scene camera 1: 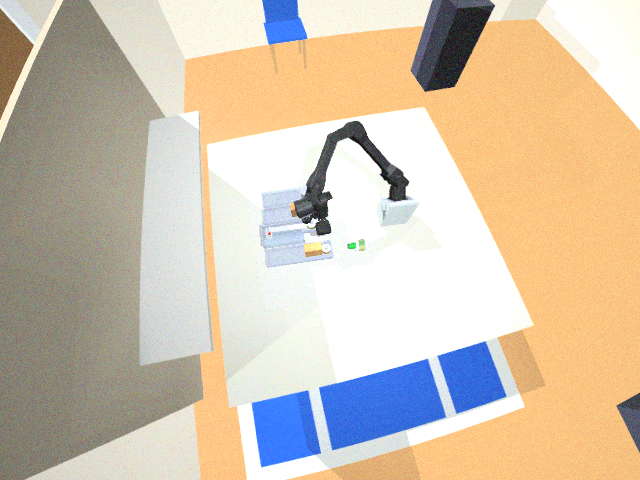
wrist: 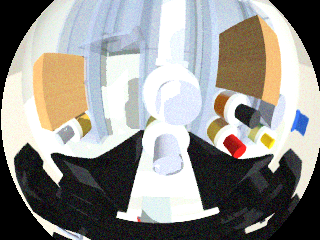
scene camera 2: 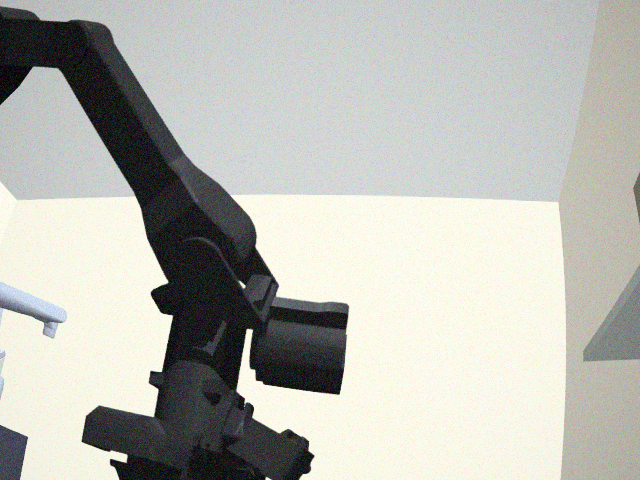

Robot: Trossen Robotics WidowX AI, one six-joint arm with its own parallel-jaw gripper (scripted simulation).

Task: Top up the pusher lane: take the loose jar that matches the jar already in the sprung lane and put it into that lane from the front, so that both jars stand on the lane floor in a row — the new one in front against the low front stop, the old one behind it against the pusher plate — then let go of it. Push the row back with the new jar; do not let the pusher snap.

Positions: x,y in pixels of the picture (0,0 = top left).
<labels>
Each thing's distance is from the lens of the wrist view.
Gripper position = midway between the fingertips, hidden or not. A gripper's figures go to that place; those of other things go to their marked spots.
my gripper [wrist: 165,134]: 10 cm
tan box [wrist: 58,79]: 12 cm
tan box [wrist: 249,55]: 10 cm
</labels>
